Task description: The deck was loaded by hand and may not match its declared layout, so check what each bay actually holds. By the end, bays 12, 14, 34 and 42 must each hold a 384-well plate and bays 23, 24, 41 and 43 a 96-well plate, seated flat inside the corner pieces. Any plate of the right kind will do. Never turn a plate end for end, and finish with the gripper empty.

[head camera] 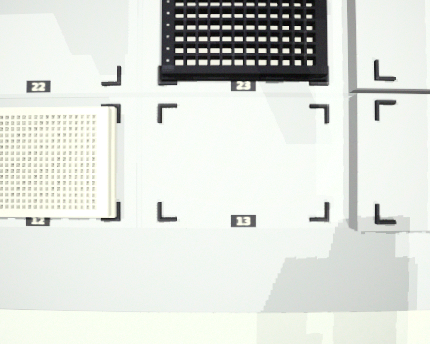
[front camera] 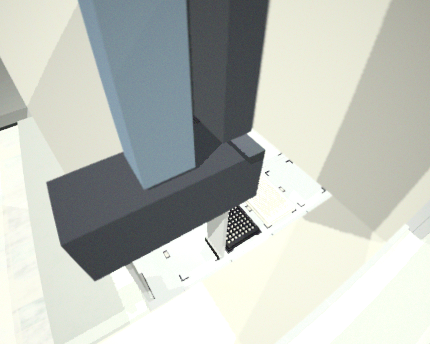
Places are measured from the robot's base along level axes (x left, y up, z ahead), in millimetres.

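Where they show: gripper, between the fingertips: [front camera: 181, 268].
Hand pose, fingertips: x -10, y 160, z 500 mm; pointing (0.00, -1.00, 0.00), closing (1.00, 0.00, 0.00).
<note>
Each offset is from my fingertips to the top centre of the thing. "*": to the spot under its first point.
My gripper [front camera: 185, 276] is open, its jaws wide apart with no plate between them; the dark gripper body hides much of the deck. A black 96-well plate {dx +160, dy -146, dz -108 mm} [front camera: 242, 229] [head camera: 245, 37] sits in bay 23; its far part is cut off in the head view. A white 384-well plate {dx +53, dy -146, dz -272 mm} [head camera: 55, 162] sits in bay 12, its left part out of view. Bay 13 {* dx +53, dy -160, dz -109 mm} [head camera: 242, 162] shows bare surface inside its four corner pieces. A pale plate {dx +267, dy -146, dz -108 mm} [front camera: 270, 204] lies beyond the black one in the front view, partly hidden by the gripper body.
The bay 22 label {* dx +114, dy -160, dz -272 mm} [head camera: 38, 86] shows at the upper left of the head view. A raised dark edge {* dx +51, dy -153, dz -24 mm} [head camera: 353, 165] runs along the right of bay 13, with corner pieces {* dx +13, dy -146, dz -3 mm} [head camera: 384, 215] of further bays beyond it. The blue gripper column [front camera: 150, 90] stands beside a dark upright [front camera: 225, 65].
</note>
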